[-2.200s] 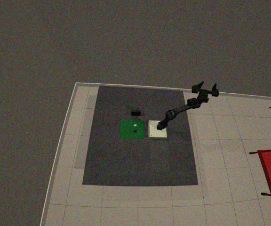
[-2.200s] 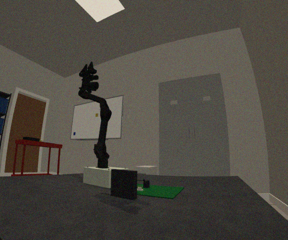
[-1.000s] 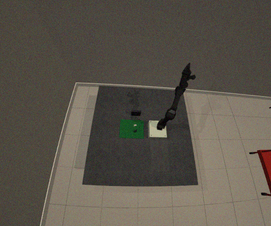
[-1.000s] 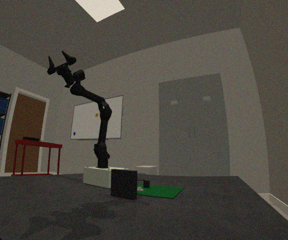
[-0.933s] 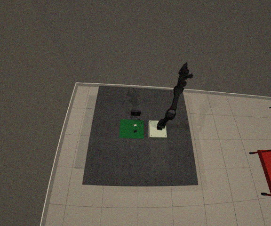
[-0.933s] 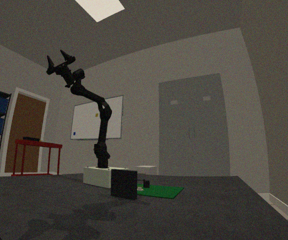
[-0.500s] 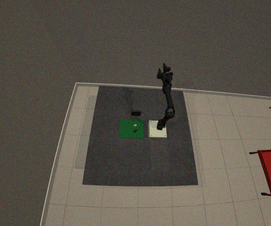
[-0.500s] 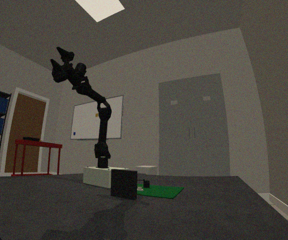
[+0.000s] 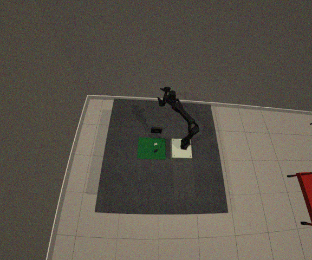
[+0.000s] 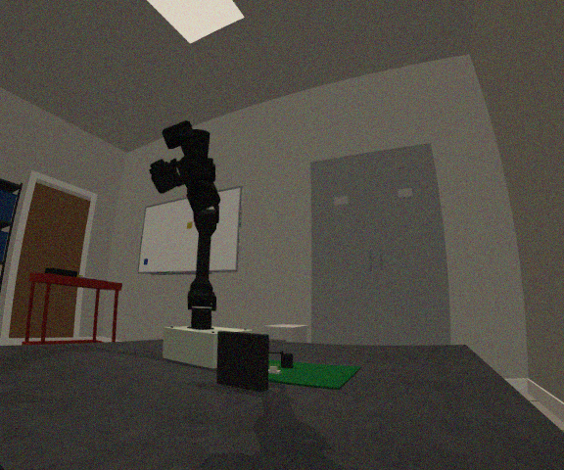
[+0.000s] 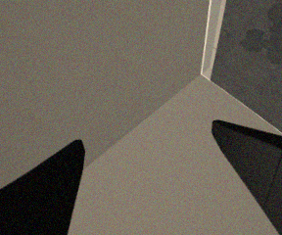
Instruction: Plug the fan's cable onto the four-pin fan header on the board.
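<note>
My gripper tip is now 7 cm past the dark plug, 45 cm to the right of it and 41 cm above it. Round my gripper tip: white four-pin fan header: 6 cm behind, 36 cm to the left, 43 cm below; green board: 2 cm behind, 42 cm to the left, 44 cm below; black fan: 4 cm behind, 22 cm to the left, 37 cm below.
</note>
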